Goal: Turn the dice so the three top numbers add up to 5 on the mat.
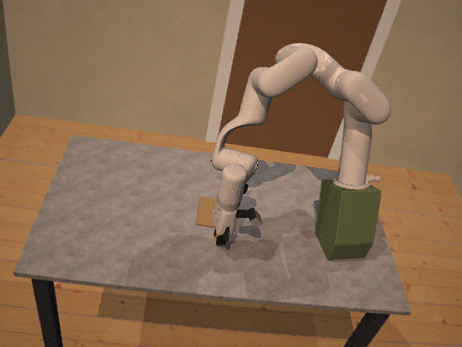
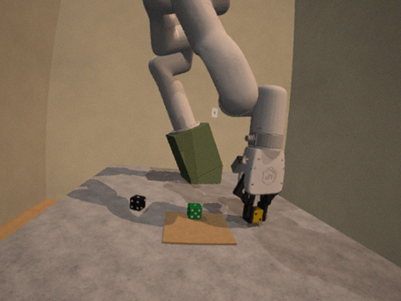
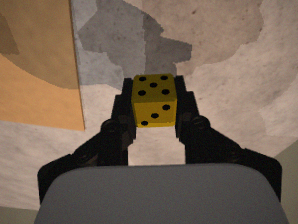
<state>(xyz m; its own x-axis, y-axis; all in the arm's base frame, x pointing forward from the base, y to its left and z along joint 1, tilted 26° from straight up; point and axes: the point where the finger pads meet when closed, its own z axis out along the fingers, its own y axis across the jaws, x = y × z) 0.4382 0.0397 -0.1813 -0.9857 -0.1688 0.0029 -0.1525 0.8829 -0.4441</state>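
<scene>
The tan mat is 140 mm to the right of my hand and 30 mm below it. The rest, counted from my hand: green die (130 mm to the right, 50 mm behind, 10 mm below); yellow die (10 mm below); black die (270 mm to the right, 100 mm behind, 20 mm below).
</scene>
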